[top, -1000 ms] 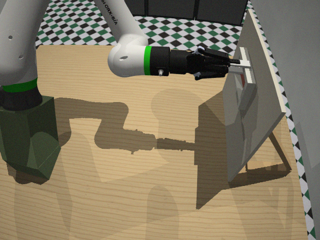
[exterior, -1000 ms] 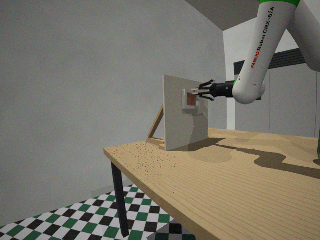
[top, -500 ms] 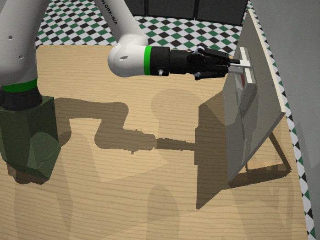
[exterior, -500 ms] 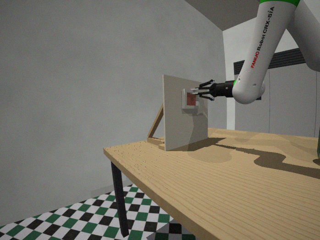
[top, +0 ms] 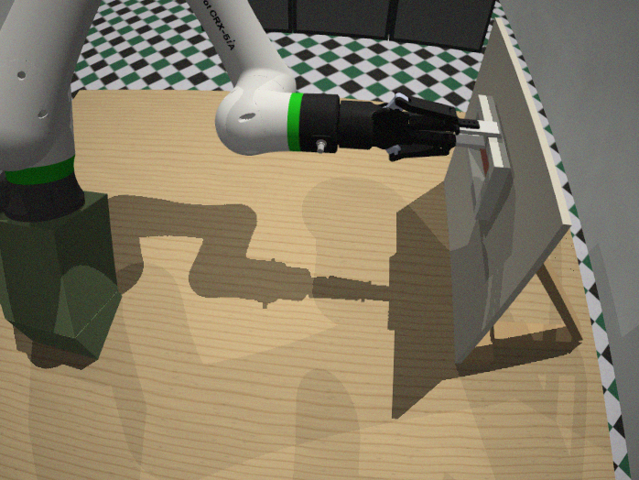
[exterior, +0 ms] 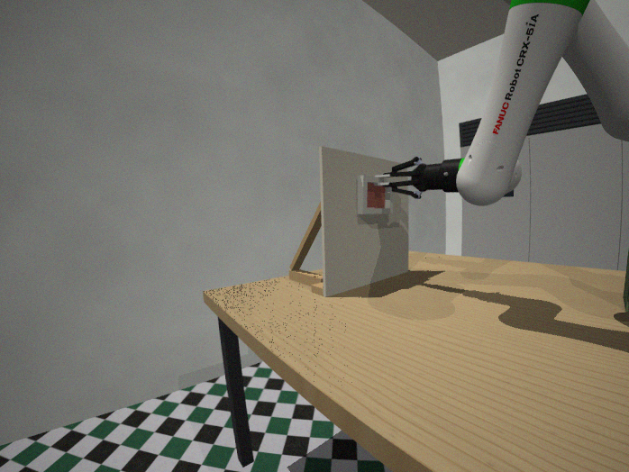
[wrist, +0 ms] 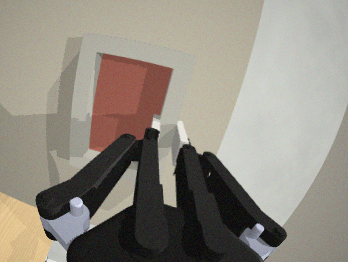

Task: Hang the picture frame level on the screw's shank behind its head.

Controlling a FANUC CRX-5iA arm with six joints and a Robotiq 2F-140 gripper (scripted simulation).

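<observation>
Now: hand 5 cm above the picture frame and 4 cm short of it. Round my hand: upright board 14 cm below, 5 cm ahead, 1 cm to the right.
</observation>
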